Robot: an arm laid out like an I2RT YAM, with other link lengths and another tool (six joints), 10 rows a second.
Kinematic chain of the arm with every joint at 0, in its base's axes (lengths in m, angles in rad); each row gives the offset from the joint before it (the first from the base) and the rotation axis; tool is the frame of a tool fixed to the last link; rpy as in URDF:
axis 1: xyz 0 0 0.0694 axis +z
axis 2: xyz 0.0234 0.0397 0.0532 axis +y
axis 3: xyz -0.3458 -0.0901 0 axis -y
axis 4: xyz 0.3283 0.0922 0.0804 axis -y
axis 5: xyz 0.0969 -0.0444 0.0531 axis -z
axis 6: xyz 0.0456 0 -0.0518 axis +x
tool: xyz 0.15 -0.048 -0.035 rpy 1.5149 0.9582 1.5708
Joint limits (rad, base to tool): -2.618..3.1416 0..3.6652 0..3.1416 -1.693..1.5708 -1.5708..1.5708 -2.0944..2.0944
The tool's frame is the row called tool.
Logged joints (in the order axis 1, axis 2, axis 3, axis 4, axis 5, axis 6), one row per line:
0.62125 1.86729 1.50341 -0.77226 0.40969 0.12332
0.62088 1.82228 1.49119 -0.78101 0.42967 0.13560
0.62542 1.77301 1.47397 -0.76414 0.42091 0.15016
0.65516 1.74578 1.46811 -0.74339 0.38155 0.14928
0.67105 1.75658 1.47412 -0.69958 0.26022 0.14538
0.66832 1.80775 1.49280 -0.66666 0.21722 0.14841
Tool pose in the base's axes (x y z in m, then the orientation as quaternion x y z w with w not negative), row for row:
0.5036 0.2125 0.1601 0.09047 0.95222 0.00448 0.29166
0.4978 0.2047 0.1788 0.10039 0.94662 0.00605 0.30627
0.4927 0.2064 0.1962 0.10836 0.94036 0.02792 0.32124
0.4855 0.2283 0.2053 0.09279 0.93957 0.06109 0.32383
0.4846 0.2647 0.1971 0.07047 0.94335 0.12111 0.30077
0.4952 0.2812 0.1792 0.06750 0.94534 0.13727 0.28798
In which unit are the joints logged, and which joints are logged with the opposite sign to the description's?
The joints are logged in radians. Opposite sign: none.
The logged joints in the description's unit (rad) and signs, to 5 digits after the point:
0.62125 1.86729 1.50341 -0.77226 0.40969 0.12332
0.62088 1.82228 1.49119 -0.78101 0.42967 0.13560
0.62542 1.77301 1.47397 -0.76414 0.42091 0.15016
0.65516 1.74578 1.46811 -0.74339 0.38155 0.14928
0.67105 1.75658 1.47412 -0.69958 0.26022 0.14538
0.66832 1.80775 1.49280 -0.66666 0.21722 0.14841

